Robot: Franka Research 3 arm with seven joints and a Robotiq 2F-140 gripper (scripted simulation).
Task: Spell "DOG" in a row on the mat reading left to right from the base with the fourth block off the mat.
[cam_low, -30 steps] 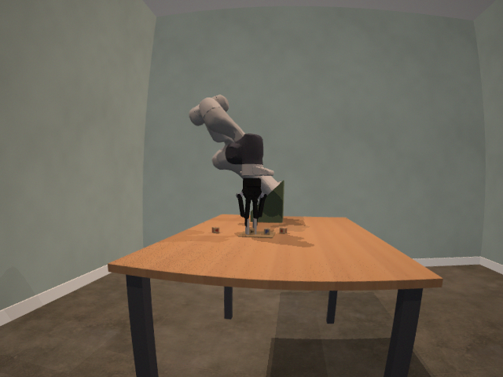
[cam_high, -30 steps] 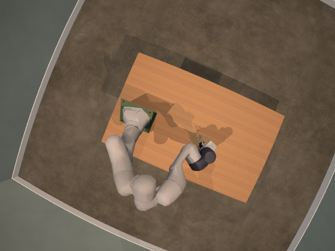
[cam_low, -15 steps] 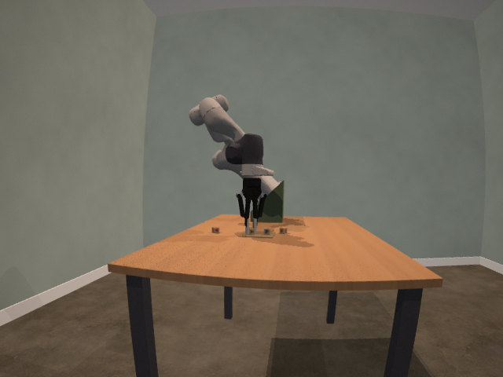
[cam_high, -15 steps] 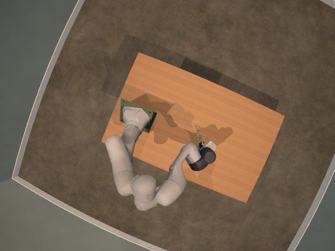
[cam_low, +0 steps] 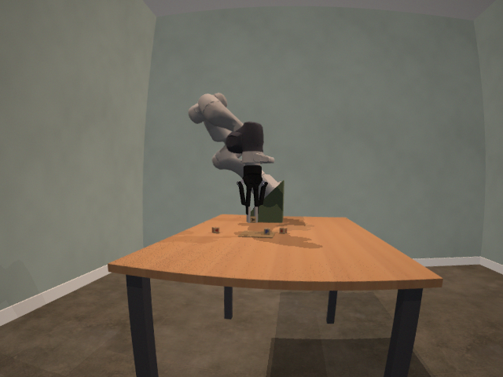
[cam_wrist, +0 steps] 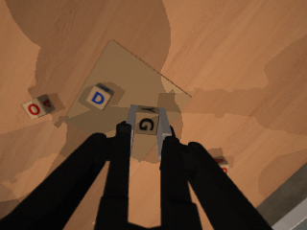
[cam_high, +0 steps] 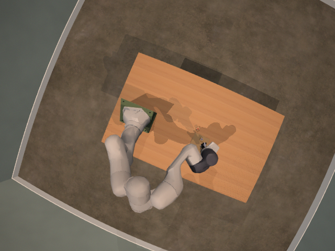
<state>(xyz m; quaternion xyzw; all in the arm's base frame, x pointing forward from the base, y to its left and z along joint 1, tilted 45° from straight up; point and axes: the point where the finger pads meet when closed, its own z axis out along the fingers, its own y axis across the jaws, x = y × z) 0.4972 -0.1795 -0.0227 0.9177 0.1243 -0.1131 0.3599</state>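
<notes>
Now: hand 20 mm past the mat, 20 mm to the right of it and 90 mm above it. Round my hand: G block: 20 mm below.
</notes>
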